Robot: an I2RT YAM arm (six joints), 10 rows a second.
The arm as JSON. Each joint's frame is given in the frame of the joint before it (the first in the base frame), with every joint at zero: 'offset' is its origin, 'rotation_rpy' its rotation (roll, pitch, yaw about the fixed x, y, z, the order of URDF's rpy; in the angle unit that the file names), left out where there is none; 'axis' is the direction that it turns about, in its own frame. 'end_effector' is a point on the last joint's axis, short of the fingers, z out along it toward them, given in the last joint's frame.
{
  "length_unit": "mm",
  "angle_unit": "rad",
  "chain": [
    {
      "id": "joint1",
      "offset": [
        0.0,
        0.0,
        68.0
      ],
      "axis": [
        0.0,
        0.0,
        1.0
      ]
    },
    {
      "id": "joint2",
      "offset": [
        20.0,
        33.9,
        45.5
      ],
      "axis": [
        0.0,
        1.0,
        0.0
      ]
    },
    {
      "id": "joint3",
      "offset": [
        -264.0,
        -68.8,
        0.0
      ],
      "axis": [
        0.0,
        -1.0,
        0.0
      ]
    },
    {
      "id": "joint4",
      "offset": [
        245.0,
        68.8,
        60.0
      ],
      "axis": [
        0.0,
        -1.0,
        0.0
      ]
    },
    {
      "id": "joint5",
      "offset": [
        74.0,
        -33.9,
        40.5
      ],
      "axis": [
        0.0,
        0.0,
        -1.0
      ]
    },
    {
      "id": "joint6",
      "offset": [
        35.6,
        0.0,
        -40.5
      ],
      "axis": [
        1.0,
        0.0,
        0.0
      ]
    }
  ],
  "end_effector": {
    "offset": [
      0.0,
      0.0,
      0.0
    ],
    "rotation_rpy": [
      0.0,
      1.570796,
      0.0
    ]
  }
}
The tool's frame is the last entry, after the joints.
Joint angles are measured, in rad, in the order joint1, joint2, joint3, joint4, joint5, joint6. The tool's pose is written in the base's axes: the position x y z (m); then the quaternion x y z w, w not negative. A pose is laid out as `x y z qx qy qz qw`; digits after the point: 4 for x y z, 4 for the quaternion.
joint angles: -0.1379, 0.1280, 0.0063, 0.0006, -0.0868, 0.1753
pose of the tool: 0.1166 -0.0131 0.1638 0.0882 0.7432 0.0449 0.6617
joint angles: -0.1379, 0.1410, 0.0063, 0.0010, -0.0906, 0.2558
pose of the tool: 0.1173 -0.0130 0.1626 0.1178 0.7433 0.0728 0.6545
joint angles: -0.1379, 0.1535, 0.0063, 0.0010, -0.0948, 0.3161
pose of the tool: 0.1179 -0.0130 0.1613 0.1400 0.7436 0.0938 0.6471
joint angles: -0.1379, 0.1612, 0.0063, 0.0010, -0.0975, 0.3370
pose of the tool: 0.1182 -0.0129 0.1606 0.1476 0.7446 0.1014 0.6430
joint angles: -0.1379, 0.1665, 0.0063, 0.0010, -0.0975, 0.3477
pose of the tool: 0.1185 -0.0129 0.1601 0.1521 0.7455 0.1047 0.6404
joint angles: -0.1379, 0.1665, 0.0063, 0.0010, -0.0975, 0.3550
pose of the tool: 0.1185 -0.0129 0.1601 0.1548 0.7449 0.1071 0.6400
